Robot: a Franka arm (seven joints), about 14 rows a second.
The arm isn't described. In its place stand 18 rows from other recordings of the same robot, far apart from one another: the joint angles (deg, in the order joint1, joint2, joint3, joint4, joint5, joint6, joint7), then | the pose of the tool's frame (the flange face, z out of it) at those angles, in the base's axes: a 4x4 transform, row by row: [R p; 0 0 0 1], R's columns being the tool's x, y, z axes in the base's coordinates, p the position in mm.
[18.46, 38.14, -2.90, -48.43, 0.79, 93.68, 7.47] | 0.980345 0.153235 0.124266 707.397; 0.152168 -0.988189 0.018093 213.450; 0.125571 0.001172 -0.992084 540.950; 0 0 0 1
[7.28, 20.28, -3.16, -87.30, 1.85, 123.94, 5.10] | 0.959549 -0.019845 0.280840 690.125; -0.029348 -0.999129 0.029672 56.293; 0.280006 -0.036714 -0.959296 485.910; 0 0 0 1
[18.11, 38.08, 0.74, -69.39, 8.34, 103.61, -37.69] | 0.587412 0.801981 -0.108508 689.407; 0.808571 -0.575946 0.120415 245.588; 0.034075 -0.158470 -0.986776 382.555; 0 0 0 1
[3.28, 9.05, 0.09, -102.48, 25.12, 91.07, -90.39] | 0.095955 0.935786 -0.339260 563.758; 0.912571 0.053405 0.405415 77.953; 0.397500 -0.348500 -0.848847 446.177; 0 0 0 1
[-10.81, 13.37, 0.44, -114.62, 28.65, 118.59, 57.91] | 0.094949 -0.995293 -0.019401 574.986; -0.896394 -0.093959 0.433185 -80.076; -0.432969 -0.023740 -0.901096 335.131; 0 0 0 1
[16.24, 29.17, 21.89, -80.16, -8.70, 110.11, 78.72] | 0.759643 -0.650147 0.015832 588.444; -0.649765 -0.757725 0.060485 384.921; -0.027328 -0.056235 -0.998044 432.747; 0 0 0 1
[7.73, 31.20, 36.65, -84.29, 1.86, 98.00, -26.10] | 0.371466 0.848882 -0.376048 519.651; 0.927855 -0.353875 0.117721 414.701; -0.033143 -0.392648 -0.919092 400.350; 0 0 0 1
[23.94, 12.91, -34.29, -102.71, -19.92, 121.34, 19.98] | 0.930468 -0.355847 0.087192 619.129; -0.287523 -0.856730 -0.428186 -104.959; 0.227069 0.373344 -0.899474 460.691; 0 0 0 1
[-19.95, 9.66, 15.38, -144.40, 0.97, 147.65, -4.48] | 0.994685 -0.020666 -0.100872 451.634; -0.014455 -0.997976 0.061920 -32.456; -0.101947 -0.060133 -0.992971 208.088; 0 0 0 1
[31.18, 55.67, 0.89, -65.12, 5.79, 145.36, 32.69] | 0.946946 -0.039785 0.318922 684.356; -0.133555 -0.951286 0.277882 422.147; 0.292331 -0.305733 -0.906129 256.652; 0 0 0 1
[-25.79, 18.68, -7.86, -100.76, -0.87, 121.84, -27.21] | 0.995300 -0.096630 0.006401 541.726; -0.095923 -0.992787 -0.071914 -352.990; 0.013304 0.070962 -0.997390 387.642; 0 0 0 1
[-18.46, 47.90, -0.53, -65.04, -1.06, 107.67, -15.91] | 0.994498 -0.044687 -0.094750 712.577; -0.044275 -0.998999 0.006443 -244.537; -0.094943 -0.002213 -0.995480 295.355; 0 0 0 1
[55.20, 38.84, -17.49, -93.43, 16.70, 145.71, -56.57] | 0.035446 0.975775 0.215884 546.598; 0.983851 -0.071996 0.163874 459.682; 0.175447 0.206589 -0.962569 264.485; 0 0 0 1
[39.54, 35.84, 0.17, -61.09, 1.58, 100.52, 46.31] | 0.992479 -0.118731 0.029814 566.268; -0.120396 -0.990775 0.062207 472.627; 0.022153 -0.065329 -0.997618 475.186; 0 0 0 1
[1.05, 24.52, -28.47, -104.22, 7.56, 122.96, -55.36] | 0.897880 0.432392 -0.082756 576.513; 0.428756 -0.901525 -0.058492 -267.221; -0.099898 0.017036 -0.994852 323.938; 0 0 0 1
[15.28, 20.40, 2.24, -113.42, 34.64, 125.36, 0.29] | 0.972902 -0.136369 -0.186723 563.775; -0.041321 -0.897104 0.439883 198.851; -0.227496 -0.420248 -0.878429 280.370; 0 0 0 1
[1.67, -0.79, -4.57, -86.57, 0.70, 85.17, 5.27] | 0.989930 -0.141205 -0.010011 541.251; -0.141062 -0.989905 0.013796 -26.371; -0.011858 -0.012245 -0.999855 652.696; 0 0 0 1
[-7.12, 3.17, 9.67, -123.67, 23.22, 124.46, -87.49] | 0.238148 0.971105 -0.015508 540.766; 0.916842 -0.219515 0.333489 38.748; 0.320448 -0.093638 -0.942627 372.234; 0 0 0 1
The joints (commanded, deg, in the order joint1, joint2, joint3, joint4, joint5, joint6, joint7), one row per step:
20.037, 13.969, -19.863, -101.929, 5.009, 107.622, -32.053
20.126, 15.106, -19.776, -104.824, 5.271, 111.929, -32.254
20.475, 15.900, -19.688, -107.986, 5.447, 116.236, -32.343
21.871, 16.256, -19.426, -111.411, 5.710, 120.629, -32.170
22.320, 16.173, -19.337, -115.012, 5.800, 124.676, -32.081
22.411, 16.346, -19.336, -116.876, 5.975, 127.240, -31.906
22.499, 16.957, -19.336, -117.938, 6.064, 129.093, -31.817
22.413, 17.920, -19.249, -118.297, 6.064, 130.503, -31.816
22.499, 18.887, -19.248, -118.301, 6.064, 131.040, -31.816
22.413, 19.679, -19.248, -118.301, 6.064, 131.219, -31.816
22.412, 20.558, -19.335, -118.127, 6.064, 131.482, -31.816
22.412, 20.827, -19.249, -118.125, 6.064, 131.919, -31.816
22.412, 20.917, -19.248, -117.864, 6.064, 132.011, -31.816
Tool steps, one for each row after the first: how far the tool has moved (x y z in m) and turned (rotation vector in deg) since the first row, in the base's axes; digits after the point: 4 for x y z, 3 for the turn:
-0.0010, 0.0003, -0.0288, -0.266, -0.352, 0.030
-0.0053, 0.0026, -0.0558, -0.540, -0.761, 0.221
-0.0131, 0.0169, -0.0798, -0.603, -1.399, 1.283
-0.0233, 0.0190, -0.1004, -0.717, -1.936, 1.395
-0.0282, 0.0181, -0.1122, -0.806, -2.489, 1.063
-0.0307, 0.0178, -0.1232, -1.066, -2.722, 0.938
-0.0306, 0.0171, -0.1331, -1.442, -2.872, 0.940
-0.0305, 0.0177, -0.1417, -1.808, -2.510, 1.056
-0.0309, 0.0165, -0.1490, -2.108, -1.953, 0.992
-0.0303, 0.0154, -0.1558, -2.456, -1.583, 0.953
-0.0298, 0.0162, -0.1578, -2.532, -1.763, 1.051
-0.0281, 0.0165, -0.1568, -2.549, -2.030, 1.081

